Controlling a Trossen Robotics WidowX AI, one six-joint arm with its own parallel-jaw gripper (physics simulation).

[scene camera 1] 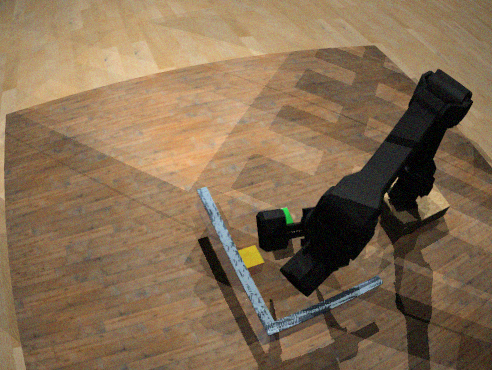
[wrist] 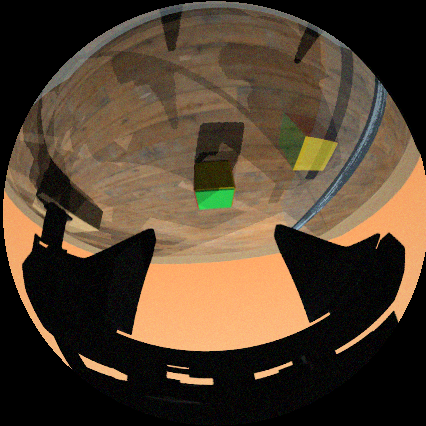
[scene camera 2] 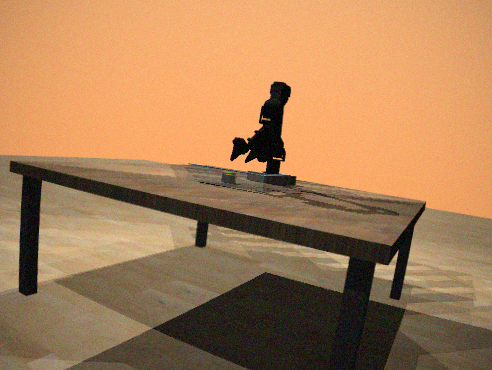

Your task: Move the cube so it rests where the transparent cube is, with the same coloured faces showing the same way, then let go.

The gripper is open, with nothing in its grasp. Also in view: a cube.
